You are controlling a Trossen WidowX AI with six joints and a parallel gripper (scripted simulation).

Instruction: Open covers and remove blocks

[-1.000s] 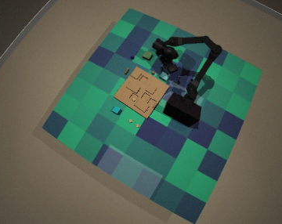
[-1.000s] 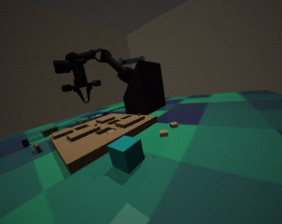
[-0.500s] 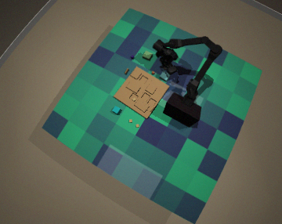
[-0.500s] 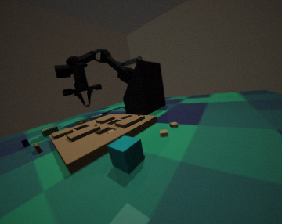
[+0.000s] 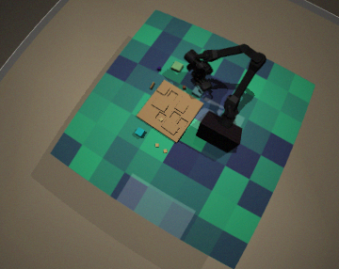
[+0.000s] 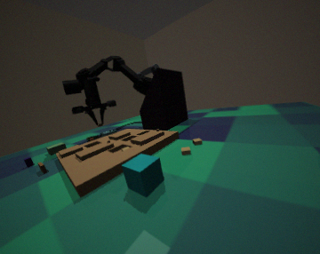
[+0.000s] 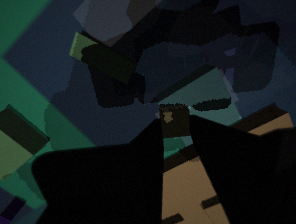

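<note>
Right now my gripper tip is 50 mm above the light teal block, 20 mm to the right of it and 20 mm past it. From my gripper tip the other things lie so: green block: 190 mm ahead, 50 mm to the right, 50 mm below; orange block: 60 mm ahead, 50 mm to the left, 50 mm below; small dark blue block: 280 mm ahead, 50 mm below, 40 mm to the left.
</note>
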